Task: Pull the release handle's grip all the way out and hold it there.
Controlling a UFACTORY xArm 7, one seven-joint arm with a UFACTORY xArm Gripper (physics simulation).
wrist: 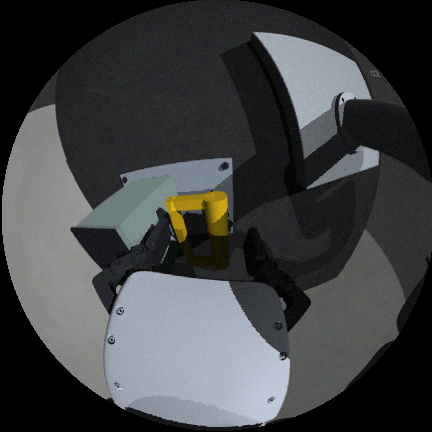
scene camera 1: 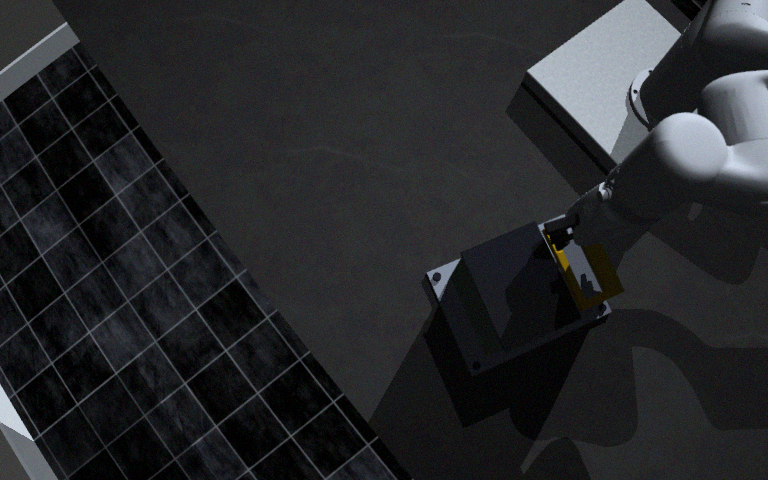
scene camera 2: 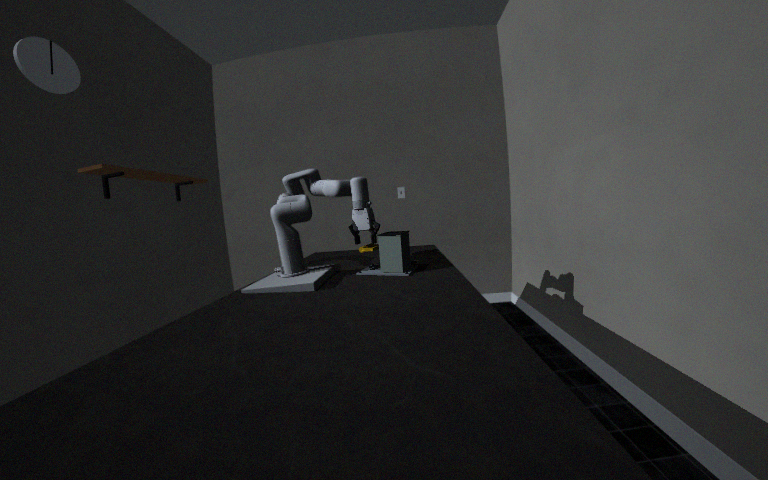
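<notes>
The release handle is a yellow loop. Its thick grip bar (scene camera 1: 608, 267) (scene camera 2: 368, 249) (wrist: 217, 215) stands out from the side of a grey-green box housing (scene camera 1: 504, 277) (scene camera 2: 391, 253) (wrist: 125, 207). The housing sits on a pale bolted plate (scene camera 1: 443, 275) (wrist: 200, 172). My gripper (scene camera 2: 365, 241) (wrist: 207, 232) is open and points down over the handle. In the wrist view one finger is on the housing side of the grip bar and the other beyond its outer side; neither is closed on it. In scene camera 2 the fingertips are slightly above the handle. Scene camera 1 shows the fingers partly hidden and dark.
The arm's pale base slab (scene camera 1: 600, 73) (scene camera 2: 288, 281) (wrist: 305, 82) is on the same dark table (scene camera 2: 317, 367). The housing stands close beside the finger on its side. A wooden shelf (scene camera 2: 141, 174) and a round clock (scene camera 2: 48, 65) are on the wall.
</notes>
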